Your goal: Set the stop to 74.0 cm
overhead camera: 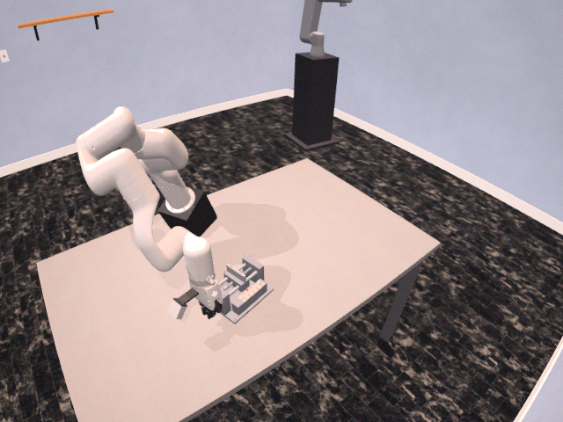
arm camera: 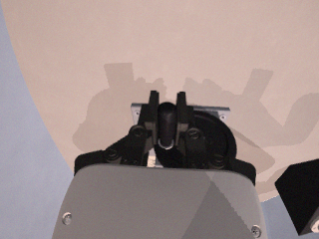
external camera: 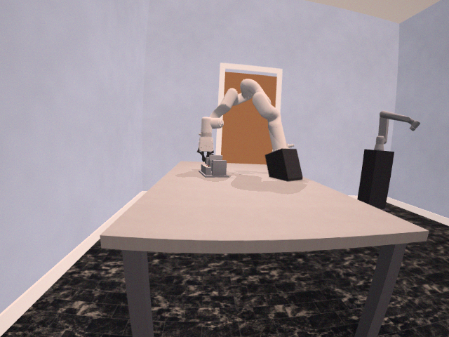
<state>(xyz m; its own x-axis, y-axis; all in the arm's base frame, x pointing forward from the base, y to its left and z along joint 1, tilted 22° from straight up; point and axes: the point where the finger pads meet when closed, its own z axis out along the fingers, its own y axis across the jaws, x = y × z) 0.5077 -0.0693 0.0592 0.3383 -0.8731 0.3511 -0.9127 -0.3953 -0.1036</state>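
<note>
The black handwheel is 2 cm to the left of my hand and 2 cm behind it. Round my hand: handwheel knob 1 cm to the left; sliding stop block 14 cm to the left, 7 cm behind, 1 cm above.
</note>
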